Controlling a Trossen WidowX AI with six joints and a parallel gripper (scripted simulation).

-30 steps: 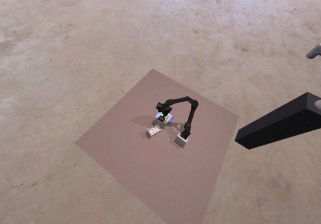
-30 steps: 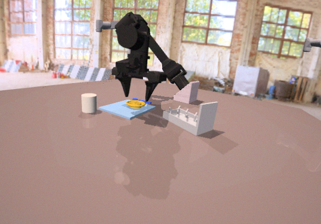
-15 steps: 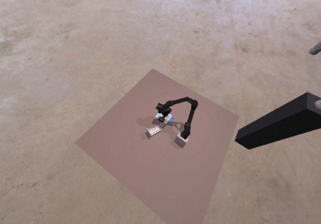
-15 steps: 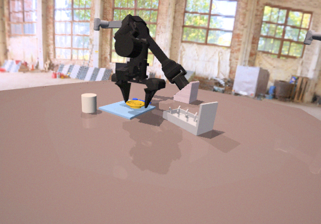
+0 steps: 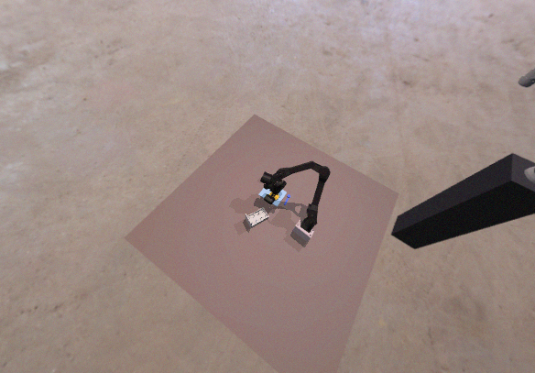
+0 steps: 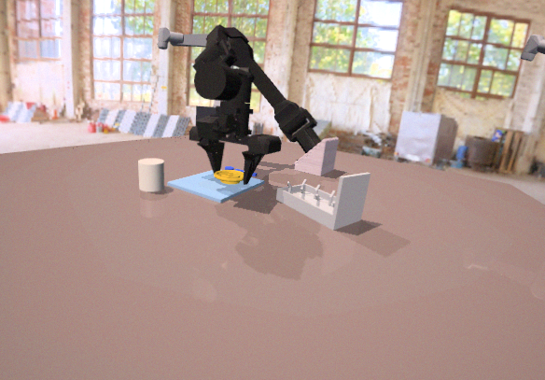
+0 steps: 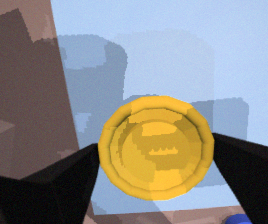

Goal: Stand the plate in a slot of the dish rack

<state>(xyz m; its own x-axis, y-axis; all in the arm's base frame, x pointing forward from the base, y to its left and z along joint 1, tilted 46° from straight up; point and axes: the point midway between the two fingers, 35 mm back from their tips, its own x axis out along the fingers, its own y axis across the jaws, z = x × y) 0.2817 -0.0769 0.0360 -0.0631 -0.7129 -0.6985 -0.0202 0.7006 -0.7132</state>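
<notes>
Right now the light blue mat is 2 cm to the right of my gripper tip, 2 cm ahead of it and 1 cm below it. Also, from my gripper tip: yellow plate: 1 cm above; then cream cup: 12 cm ahead, 9 cm to the right, 2 cm above; then blue spoon: 8 cm behind, 4 cm to the right.
</notes>
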